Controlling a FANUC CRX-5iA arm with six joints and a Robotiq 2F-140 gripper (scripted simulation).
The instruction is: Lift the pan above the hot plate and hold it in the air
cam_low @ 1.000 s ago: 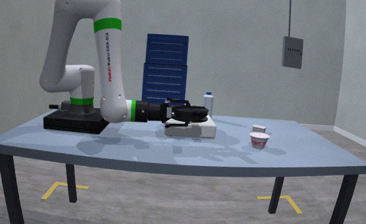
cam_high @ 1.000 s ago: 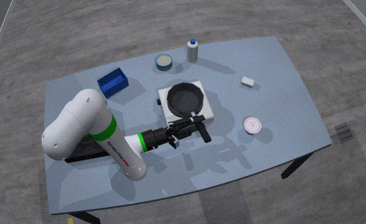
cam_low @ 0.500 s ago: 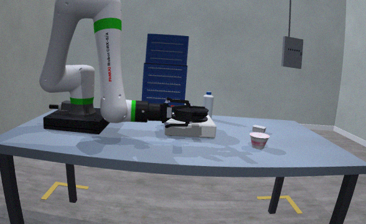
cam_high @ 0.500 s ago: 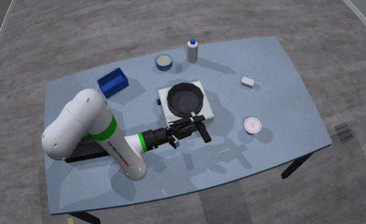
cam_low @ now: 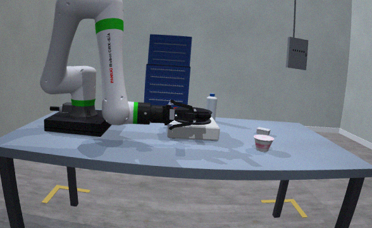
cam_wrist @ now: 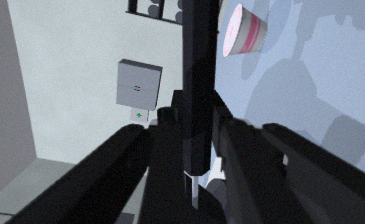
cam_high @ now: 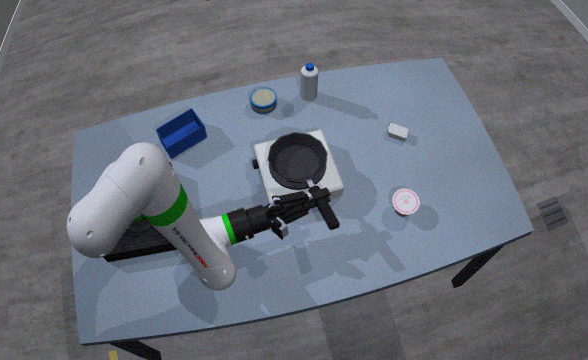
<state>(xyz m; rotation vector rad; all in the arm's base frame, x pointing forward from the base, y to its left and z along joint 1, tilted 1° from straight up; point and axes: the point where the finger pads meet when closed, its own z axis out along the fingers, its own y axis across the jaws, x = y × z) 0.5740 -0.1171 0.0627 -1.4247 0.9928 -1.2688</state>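
Right now my hand is 10 cm to the right of the black pan, 2 cm above it and 1 cm past it. Also, from my hand: white block (38 cm ahead, 25 cm to the left, 11 cm below); white hot plate (16 cm to the left, 9 cm below, 4 cm behind); pink-rimmed cup (29 cm ahead, 9 cm below, 5 cm to the right).
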